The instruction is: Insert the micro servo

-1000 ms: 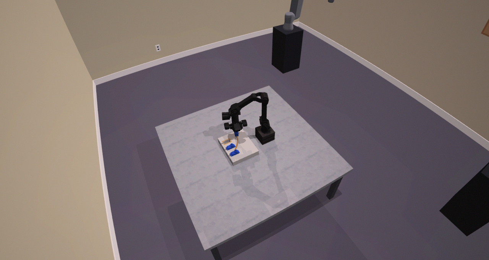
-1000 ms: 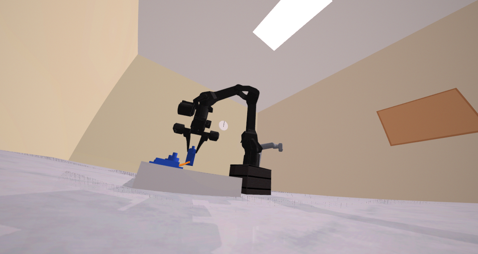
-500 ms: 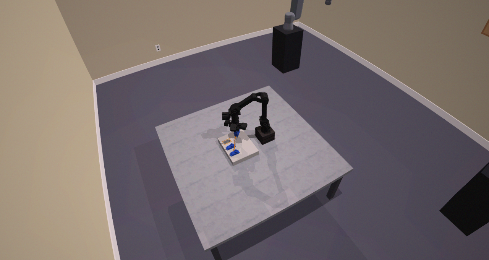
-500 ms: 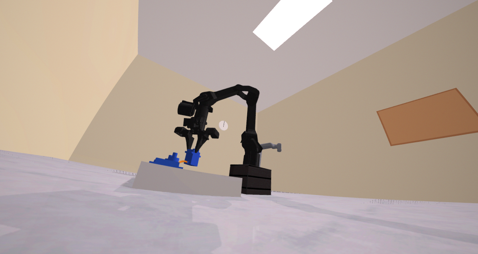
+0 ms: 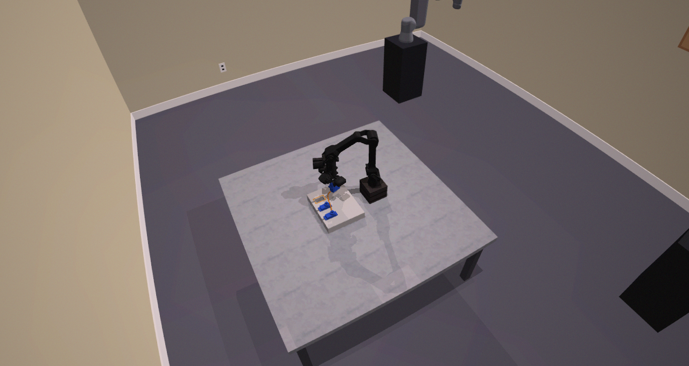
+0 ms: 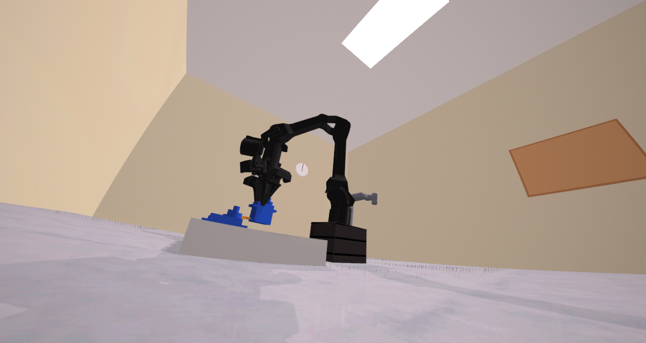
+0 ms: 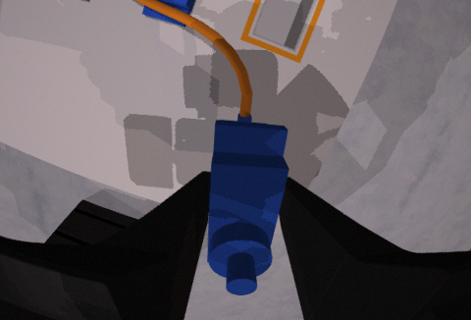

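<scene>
The white deck lies 1 cm behind my gripper tip, 7 cm to the left of it and 10 cm below it.
</scene>
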